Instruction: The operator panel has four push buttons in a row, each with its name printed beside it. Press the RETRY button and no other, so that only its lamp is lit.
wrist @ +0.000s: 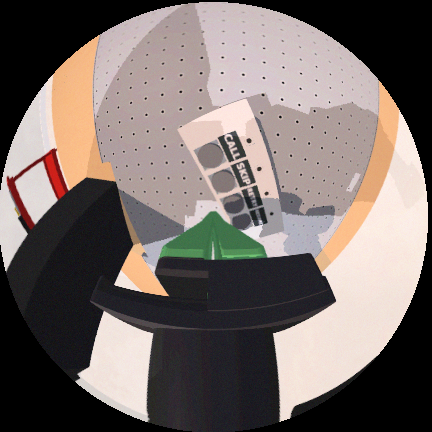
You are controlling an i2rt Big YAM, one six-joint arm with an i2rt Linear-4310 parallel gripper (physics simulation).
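Places are measured from the arm's base along level axes (x ahead, y left, z up), in metres.
Where they show: gripper, fingertip midpoint: (212,216).
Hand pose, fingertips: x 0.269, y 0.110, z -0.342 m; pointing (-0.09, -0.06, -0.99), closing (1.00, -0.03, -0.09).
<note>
Each offset is from my fingertips to the centre of the thing. "spot": to the spot under its first point. Level surfaces: height alone.
The operator panel @[spot: dx +0.004, dy +0.083, dz -0.031 m] (217,120) is a pale slab standing tilted in the wrist view, with four round grey buttons in a row and dark name plates beside them. From the top come the CALL button @[spot: dx -0.004, dy +0.050, dz -0.028 m] (209,155), the SKIP button @[spot: dx +0.009, dy +0.024, dz -0.028 m] (223,180), the RETRY button @[spot: dx +0.021, dy -0.003, dz -0.028 m] (233,203) and a fourth button @[spot: dx +0.032, dy -0.029, dz -0.028 m] (241,221), whose name is too small to read. A dark shade lies over part of the RETRY button. Four small lamps beside the names look dark. My gripper (212,216) is shut and empty; its green fingertips meet just left of the panel's lower end, apparently above the surface.
The panel lies on a grey perforated board @[dz -0.083 m] (150,110) with an orange border (75,90). A red frame (55,172) stands at the far left, behind a large black part (65,260). A small white strip @[spot: dx +0.260, dy +0.026, dz -0.083 m] (353,182) lies at the board's right. Shadows cross the board.
</note>
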